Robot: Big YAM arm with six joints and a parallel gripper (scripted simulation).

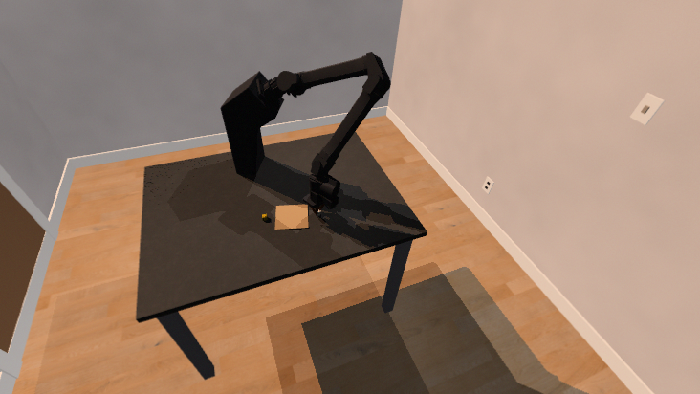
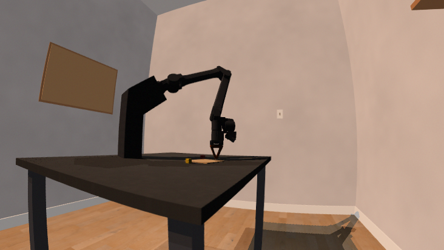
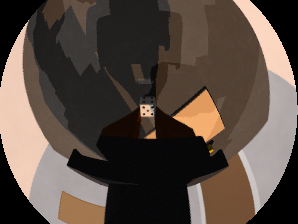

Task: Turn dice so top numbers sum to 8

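Now: the white die 10 mm ahead of my hand. The rest, counted from my hand: yellow die: 230 mm to the right, 20 mm behind; tan mat: 110 mm to the right, 10 mm below; red die: 90 mm behind.
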